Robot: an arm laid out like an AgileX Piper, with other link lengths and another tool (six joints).
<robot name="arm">
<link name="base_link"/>
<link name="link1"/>
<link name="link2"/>
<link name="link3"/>
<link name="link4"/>
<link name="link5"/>
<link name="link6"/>
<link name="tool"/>
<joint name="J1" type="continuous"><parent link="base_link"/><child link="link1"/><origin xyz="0.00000 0.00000 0.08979" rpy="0.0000 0.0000 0.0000"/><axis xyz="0 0 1"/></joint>
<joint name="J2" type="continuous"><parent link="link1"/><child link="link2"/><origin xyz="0.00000 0.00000 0.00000" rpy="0.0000 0.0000 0.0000"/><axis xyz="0 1 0"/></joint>
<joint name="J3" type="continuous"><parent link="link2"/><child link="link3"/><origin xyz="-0.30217 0.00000 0.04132" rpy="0.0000 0.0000 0.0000"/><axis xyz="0 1 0"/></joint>
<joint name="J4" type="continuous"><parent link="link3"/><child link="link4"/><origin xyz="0.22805 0.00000 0.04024" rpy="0.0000 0.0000 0.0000"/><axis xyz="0.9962 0 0.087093"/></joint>
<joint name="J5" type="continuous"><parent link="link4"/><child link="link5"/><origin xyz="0.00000 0.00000 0.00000" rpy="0.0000 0.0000 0.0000"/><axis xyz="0 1 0"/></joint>
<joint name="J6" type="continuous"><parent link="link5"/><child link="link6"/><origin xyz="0.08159 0.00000 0.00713" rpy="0.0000 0.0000 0.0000"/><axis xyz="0.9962 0 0.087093"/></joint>
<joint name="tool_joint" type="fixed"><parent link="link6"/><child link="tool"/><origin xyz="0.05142 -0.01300 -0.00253" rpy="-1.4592 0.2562 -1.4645"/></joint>
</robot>
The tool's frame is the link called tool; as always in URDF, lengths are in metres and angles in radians. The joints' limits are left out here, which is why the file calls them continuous.
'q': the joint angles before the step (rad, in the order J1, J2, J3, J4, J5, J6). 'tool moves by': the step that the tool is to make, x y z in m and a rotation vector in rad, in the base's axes. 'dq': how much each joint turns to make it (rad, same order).
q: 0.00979, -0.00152, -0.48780, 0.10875, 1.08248, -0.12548
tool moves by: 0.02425, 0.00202, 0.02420, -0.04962, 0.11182, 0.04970
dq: -0.00005, 0.21106, -0.07604, 0.01933, -0.01459, -0.07874
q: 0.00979, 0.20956, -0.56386, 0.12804, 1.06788, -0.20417
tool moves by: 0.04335, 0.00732, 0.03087, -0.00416, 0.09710, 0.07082
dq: -0.00004, 0.26523, -0.11663, 0.06550, -0.03999, -0.08614
